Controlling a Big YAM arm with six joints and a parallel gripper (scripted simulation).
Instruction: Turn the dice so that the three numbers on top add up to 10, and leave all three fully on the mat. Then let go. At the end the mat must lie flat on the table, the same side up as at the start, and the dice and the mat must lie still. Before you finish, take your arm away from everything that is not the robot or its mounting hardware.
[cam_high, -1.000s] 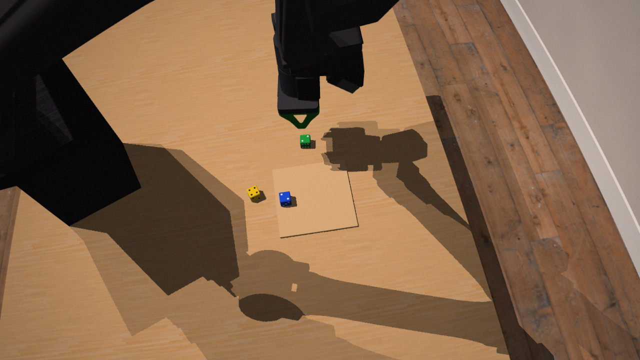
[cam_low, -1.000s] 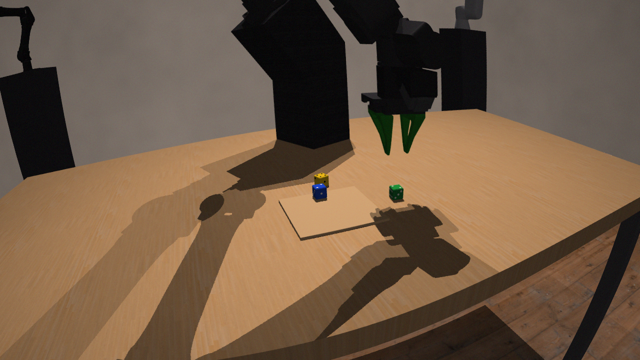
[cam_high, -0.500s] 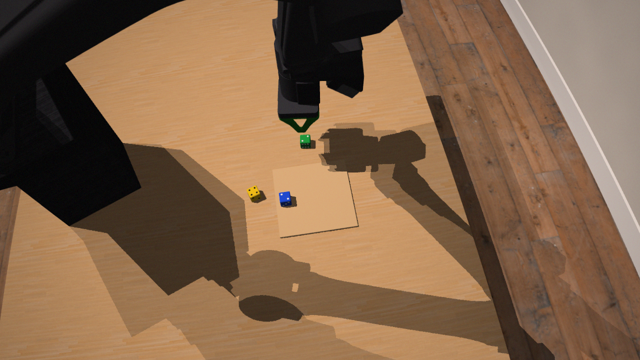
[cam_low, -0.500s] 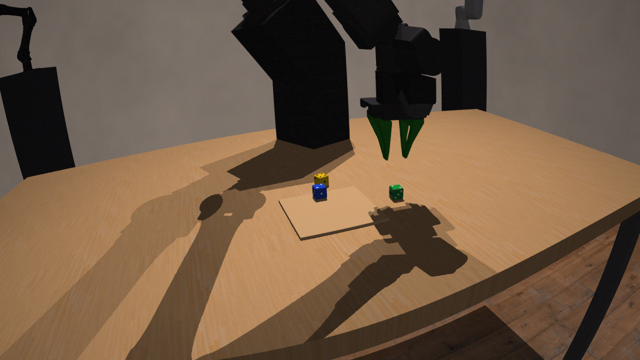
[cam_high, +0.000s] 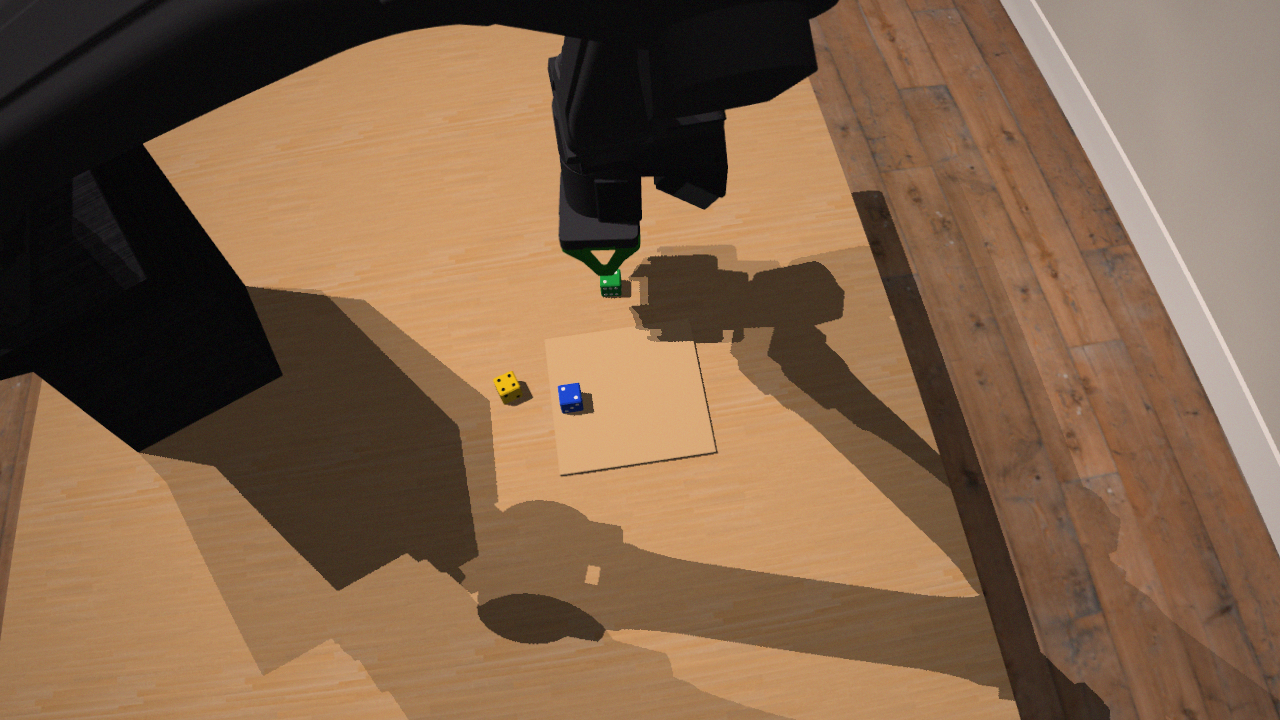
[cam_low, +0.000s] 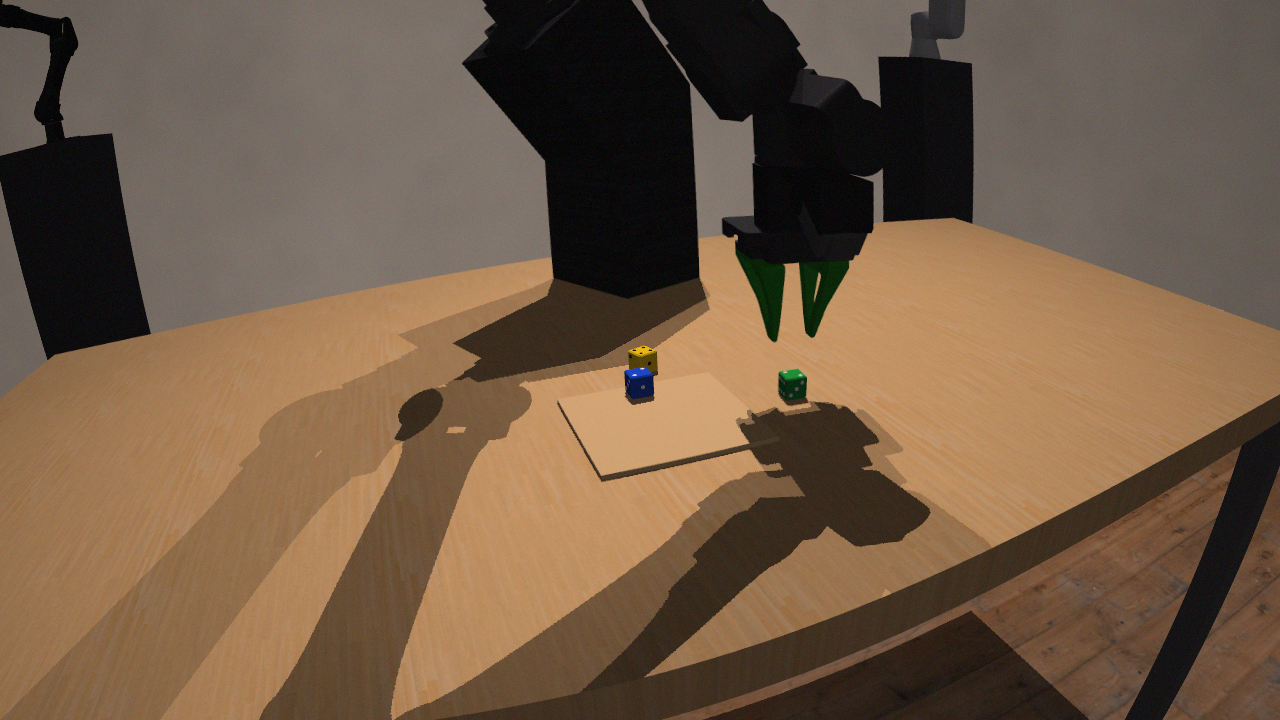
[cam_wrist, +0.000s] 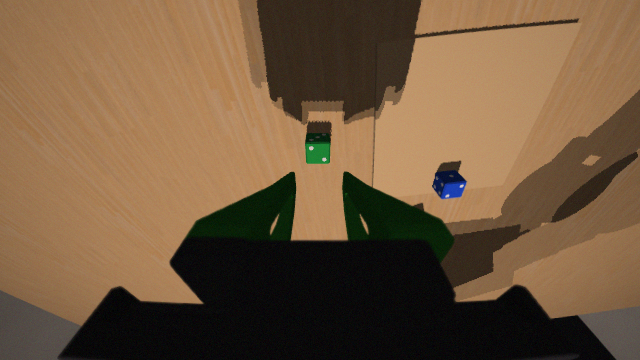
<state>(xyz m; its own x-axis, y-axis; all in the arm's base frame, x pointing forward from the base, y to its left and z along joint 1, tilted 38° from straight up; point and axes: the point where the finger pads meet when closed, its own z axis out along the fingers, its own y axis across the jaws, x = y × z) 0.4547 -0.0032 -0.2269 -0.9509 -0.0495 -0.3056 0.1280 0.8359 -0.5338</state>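
Now: hand 5 cm above the green die. From my hand the other things lie so: blue die (5 cm behind, 12 cm to the right, 5 cm below); tan mat (12 cm to the right, 6 cm below); yellow die (11 cm behind, 10 cm to the right, 5 cm below).
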